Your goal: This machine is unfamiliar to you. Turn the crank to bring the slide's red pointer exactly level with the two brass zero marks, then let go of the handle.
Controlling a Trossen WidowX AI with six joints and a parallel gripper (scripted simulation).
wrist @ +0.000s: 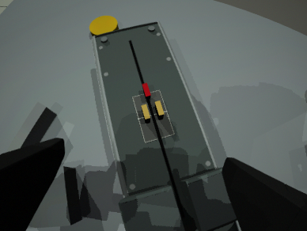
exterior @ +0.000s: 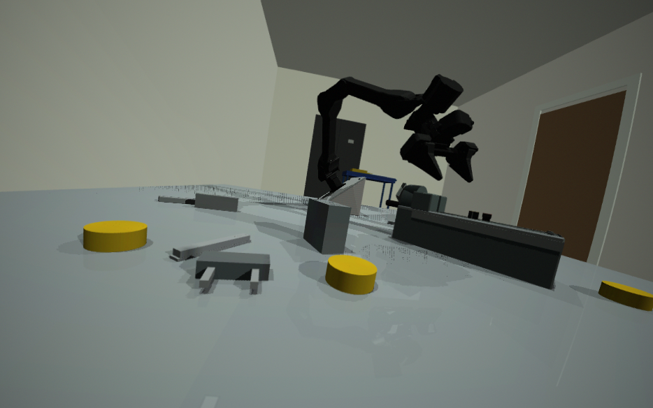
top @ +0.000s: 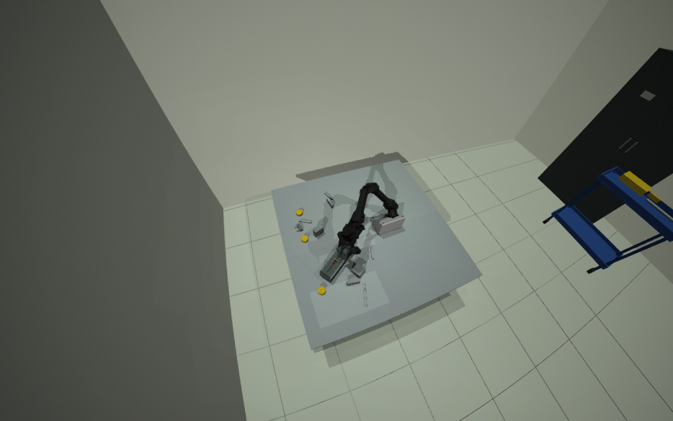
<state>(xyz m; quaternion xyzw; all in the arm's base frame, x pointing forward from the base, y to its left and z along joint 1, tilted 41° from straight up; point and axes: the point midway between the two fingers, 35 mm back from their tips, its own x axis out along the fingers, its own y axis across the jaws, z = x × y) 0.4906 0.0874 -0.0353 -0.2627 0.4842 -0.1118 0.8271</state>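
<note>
My gripper tip is now 13 cm past the dark crank handle, 7 cm above it and 5 cm to the left of it. From my gripper tip the other things lie so: bracket (39 cm to the right, 16 cm ahead, 14 cm below); then red pointer (7 cm ahead, 6 cm below, 2 cm to the left).
</note>
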